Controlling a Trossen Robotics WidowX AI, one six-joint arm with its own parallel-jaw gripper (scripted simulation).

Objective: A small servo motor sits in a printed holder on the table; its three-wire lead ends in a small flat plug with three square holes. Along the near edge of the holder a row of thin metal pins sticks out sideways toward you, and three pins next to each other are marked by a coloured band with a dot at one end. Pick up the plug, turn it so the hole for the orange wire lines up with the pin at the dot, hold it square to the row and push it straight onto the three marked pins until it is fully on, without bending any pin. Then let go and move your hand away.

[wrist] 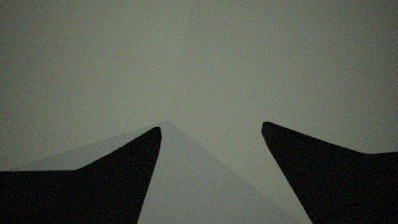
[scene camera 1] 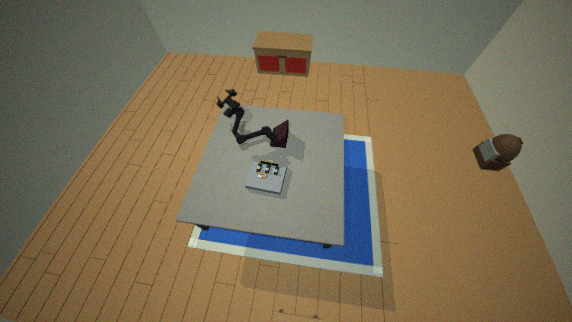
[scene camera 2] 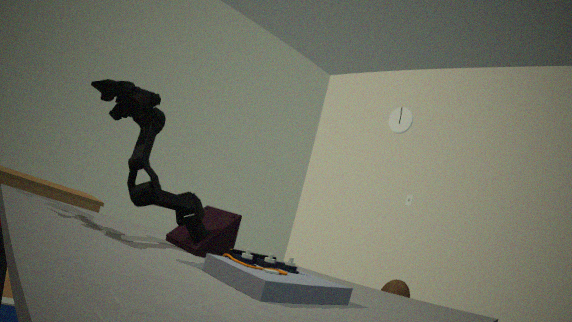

Scene:
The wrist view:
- gripper: 211, 129
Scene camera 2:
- gripper: 97, 83
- grey printed holder: 292, 288

